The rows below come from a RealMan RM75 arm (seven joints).
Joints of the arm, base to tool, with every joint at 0 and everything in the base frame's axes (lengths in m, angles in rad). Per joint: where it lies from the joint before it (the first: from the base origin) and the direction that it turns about. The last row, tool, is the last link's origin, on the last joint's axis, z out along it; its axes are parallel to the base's.
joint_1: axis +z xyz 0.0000 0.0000 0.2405
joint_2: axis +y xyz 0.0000 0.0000 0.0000
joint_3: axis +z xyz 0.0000 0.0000 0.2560
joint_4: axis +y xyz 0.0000 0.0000 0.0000
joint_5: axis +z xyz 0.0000 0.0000 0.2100
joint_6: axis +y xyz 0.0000 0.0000 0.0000
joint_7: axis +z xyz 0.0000 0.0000 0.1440
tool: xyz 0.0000 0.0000 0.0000
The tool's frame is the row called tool.
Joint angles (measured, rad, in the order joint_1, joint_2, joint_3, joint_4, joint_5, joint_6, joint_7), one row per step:
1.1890 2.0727 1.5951 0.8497 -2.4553 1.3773 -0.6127
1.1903 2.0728 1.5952 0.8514 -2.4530 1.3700 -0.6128
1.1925 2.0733 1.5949 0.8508 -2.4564 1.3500 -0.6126
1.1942 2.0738 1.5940 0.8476 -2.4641 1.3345 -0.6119
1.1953 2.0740 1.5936 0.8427 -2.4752 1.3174 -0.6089
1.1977 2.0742 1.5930 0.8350 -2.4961 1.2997 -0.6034
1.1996 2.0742 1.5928 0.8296 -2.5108 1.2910 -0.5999
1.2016 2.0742 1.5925 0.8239 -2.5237 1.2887 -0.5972
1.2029 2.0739 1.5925 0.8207 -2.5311 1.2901 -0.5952
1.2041 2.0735 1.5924 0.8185 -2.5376 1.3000 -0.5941
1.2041 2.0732 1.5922 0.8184 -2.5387 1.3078 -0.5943
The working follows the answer.
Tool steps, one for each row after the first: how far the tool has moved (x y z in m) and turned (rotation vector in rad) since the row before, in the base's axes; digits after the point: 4 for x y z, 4 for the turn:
-0.0018 0.0007 -0.0002 0.0042 0.0069 0.0053
-0.0021 0.0025 -0.0004 0.0150 0.0083 0.0114
-0.0004 0.0022 -0.0002 0.0133 0.0007 0.0079
0.0004 0.0028 0.0001 0.0170 -0.0012 0.0055
0.0015 0.0036 0.0006 0.0224 -0.0098 0.0058
0.0013 0.0022 0.0006 0.0131 -0.0089 0.0030
0.0017 0.0013 0.0005 0.0075 -0.0114 0.0000
0.0011 0.0005 0.0005 0.0031 -0.0079 -0.0016
0.0016 -0.0005 0.0006 -0.0030 -0.0118 -0.0046
0.0009 -0.0007 0.0003 -0.0044 -0.0056 -0.0035

Tool pose at each row, in the base's axes (x y z in m, rotation vector in rad; rounded; the steps above come from the unrounded poses):
0.0454 0.4043 -0.0739 -2.8126 0.4424 -0.6060
0.0436 0.4051 -0.0741 -2.8117 0.4368 -0.5937
0.0415 0.4076 -0.0745 -2.8016 0.4247 -0.5743
0.0411 0.4098 -0.0747 -2.7896 0.4158 -0.5668
0.0415 0.4126 -0.0746 -2.7732 0.4107 -0.5611
0.0430 0.4162 -0.0741 -2.7484 0.4042 -0.5650
0.0442 0.4184 -0.0735 -2.7325 0.4002 -0.5717
0.0459 0.4197 -0.0730 -2.7208 0.3988 -0.5844
0.0471 0.4203 -0.0725 -2.7147 0.3996 -0.5943
0.0487 0.4198 -0.0719 -2.7125 0.4024 -0.6124
0.0495 0.4191 -0.0716 -2.7143 0.4050 -0.6225

